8 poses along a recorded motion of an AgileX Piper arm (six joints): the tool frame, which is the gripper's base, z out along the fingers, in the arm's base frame.
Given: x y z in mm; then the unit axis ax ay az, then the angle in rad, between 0 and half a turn.
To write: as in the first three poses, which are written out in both.
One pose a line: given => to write
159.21 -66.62 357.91 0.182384 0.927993 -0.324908 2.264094 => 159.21 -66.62 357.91 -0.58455 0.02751 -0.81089 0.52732 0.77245 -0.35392
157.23 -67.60 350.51 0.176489 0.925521 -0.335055 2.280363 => 157.23 -67.60 350.51 -0.60006 0.01558 -0.79980 0.52395 0.76316 -0.37824
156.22 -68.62 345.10 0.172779 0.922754 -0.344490 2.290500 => 156.22 -68.62 345.10 -0.60963 0.00547 -0.79267 0.52358 0.75357 -0.39748
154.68 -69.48 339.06 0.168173 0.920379 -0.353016 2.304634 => 154.68 -69.48 339.06 -0.62250 -0.00371 -0.78261 0.52060 0.74470 -0.41762
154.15 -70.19 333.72 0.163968 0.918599 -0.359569 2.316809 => 154.15 -70.19 333.72 -0.63358 -0.01122 -0.77359 0.51692 0.73783 -0.43406
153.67 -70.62 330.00 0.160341 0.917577 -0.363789 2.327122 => 153.67 -70.62 330.00 -0.64290 -0.01652 -0.76577 0.51270 0.73348 -0.44625
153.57 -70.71 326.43 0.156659 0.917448 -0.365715 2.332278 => 153.57 -70.71 326.43 -0.64852 -0.02181 -0.76089 0.50761 0.73249 -0.45364
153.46 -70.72 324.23 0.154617 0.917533 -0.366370 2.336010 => 153.46 -70.72 324.23 -0.65222 -0.02410 -0.75764 0.50437 0.73233 -0.45749
